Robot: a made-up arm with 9 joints. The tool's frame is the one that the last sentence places. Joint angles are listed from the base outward.
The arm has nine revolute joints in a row. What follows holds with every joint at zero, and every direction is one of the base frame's. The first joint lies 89.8 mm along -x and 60.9 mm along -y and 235.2 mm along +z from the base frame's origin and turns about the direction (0.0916, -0.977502, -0.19), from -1.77 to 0.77 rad. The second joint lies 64.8 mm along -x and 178.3 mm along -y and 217.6 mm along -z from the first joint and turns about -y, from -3.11 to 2.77 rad. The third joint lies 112.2 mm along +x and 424.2 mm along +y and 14.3 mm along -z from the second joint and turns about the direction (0.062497, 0.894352, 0.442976), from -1.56 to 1.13 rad. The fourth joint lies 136.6 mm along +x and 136.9 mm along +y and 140 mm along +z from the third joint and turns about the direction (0.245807, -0.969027, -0.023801), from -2.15 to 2.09 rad. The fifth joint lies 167.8 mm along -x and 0.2 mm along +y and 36.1 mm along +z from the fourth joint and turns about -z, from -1.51 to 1.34 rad. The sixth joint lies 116.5 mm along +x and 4.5 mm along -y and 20.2 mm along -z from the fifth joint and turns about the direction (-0.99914, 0.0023, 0.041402), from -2.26 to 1.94 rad. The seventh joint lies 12.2 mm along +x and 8.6 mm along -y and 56 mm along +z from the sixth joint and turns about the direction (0.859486, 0.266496, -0.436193), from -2.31 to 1.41 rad. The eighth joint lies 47.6 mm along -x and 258.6 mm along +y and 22.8 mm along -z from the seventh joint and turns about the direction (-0.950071, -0.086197, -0.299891), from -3.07 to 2.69 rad. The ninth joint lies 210.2 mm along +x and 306.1 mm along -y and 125.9 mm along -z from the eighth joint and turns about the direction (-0.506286, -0.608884, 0.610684), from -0.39 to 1.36 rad. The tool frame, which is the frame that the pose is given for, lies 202.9 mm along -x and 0.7 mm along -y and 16.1 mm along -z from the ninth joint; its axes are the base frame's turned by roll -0.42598, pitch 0.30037 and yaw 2.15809 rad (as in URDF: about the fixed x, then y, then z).
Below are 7 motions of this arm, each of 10 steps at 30 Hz.
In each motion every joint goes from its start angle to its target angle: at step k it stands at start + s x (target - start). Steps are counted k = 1, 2, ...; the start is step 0. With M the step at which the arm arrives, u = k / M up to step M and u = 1 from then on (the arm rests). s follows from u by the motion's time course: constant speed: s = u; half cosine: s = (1 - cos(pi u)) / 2; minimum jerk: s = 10 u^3 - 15 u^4 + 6 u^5.
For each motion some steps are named. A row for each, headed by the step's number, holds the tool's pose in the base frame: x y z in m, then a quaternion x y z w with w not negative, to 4 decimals.
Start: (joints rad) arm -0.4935 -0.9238 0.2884 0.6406 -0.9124 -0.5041 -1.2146 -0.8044 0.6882
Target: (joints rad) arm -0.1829 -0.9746 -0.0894 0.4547 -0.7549 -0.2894 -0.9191 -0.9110 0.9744
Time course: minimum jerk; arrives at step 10
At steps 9, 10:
9: -0.1170 0.5160 -0.5437 0.0669 0.6227 -0.7414 0.2410
10: -0.1146 0.5153 -0.5442 0.0687 0.6220 -0.7418 0.2413

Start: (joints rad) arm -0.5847 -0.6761 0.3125 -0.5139 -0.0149 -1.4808 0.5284 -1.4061 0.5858
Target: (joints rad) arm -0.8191 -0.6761 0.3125 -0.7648 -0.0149 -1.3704 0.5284 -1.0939 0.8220
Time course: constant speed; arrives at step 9
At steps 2, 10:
2: 0.1340 0.7159 -0.3987 0.0443 -0.0767 -0.0750 0.9932
10: -0.1942 0.7714 -0.3631 0.1165 0.1821 0.1420 0.9660

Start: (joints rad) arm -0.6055 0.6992 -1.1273 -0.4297 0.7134 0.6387 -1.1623 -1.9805 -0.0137
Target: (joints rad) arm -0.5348 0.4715 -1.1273 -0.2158 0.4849 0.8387 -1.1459 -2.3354 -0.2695
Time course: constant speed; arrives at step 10
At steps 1, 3, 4, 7, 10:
1: -0.2984 0.0834 -0.2355 -0.1048 -0.3318 0.7487 0.5643
3: -0.2860 0.0818 -0.2343 -0.0694 -0.3370 0.7499 0.5650
4: -0.2800 0.0806 -0.2334 -0.0516 -0.3388 0.7501 0.5655
7: -0.2623 0.0762 -0.2297 0.0018 -0.3414 0.7491 0.5677
10: -0.2448 0.0702 -0.2248 0.0549 -0.3400 0.7452 0.5710

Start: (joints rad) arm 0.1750 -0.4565 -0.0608 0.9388 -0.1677 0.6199 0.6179 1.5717 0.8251
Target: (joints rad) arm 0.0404 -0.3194 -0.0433 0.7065 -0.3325 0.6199 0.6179 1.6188 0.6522
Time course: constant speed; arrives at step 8
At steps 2, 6, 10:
2: -0.2675 0.4142 0.3335 -0.5767 0.6060 0.5078 0.2054
6: -0.2656 0.4277 0.3628 -0.5874 0.6017 0.5148 0.1671
10: -0.2646 0.4341 0.3767 -0.5927 0.5976 0.5193 0.1481

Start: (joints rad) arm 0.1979 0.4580 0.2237 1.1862 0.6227 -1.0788 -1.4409 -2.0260 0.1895
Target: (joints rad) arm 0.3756 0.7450 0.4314 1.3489 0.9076 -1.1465 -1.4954 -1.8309 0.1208
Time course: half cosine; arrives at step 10
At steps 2, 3, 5, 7, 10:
2: 0.3190 0.6310 0.4882 0.4616 0.7016 -0.2605 0.4762
3: 0.3068 0.6142 0.5144 0.4768 0.6986 -0.2396 0.4766
5: 0.2693 0.5689 0.5758 0.5111 0.6920 -0.1823 0.4762
7: 0.2269 0.5238 0.6249 0.5364 0.6873 -0.1232 0.4739
10: 0.1958 0.4929 0.6522 0.5488 0.6854 -0.0814 0.4715

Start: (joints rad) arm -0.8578 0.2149 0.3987 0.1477 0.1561 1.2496 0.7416 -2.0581 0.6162
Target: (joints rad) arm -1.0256 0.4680 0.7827 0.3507 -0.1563 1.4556 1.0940 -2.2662 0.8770
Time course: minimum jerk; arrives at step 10
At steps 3, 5, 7, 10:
3: -0.5325 0.7061 -0.3322 0.1549 -0.5402 0.6718 0.4826
5: -0.5756 0.7964 -0.2654 0.1654 -0.6021 0.6254 0.4680
7: -0.6185 0.8797 -0.1736 0.1758 -0.6575 0.5687 0.4619
10: -0.6382 0.9161 -0.1204 0.1807 -0.6815 0.5380 0.4621

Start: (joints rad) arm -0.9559 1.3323 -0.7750 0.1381 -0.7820 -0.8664 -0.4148 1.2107 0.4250
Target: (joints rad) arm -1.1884 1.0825 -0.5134 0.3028 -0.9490 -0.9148 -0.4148 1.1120 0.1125
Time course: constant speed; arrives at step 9
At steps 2, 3, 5, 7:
2: -0.4548 0.0929 0.3984 -0.8983 -0.0435 0.4313 0.0718
3: -0.4334 0.0979 0.4108 -0.8781 -0.0627 0.4700 0.0636
5: -0.3914 0.1095 0.4294 -0.8304 -0.0998 0.5458 0.0502
7: -0.3514 0.1230 0.4401 -0.7731 -0.1343 0.6186 0.0404

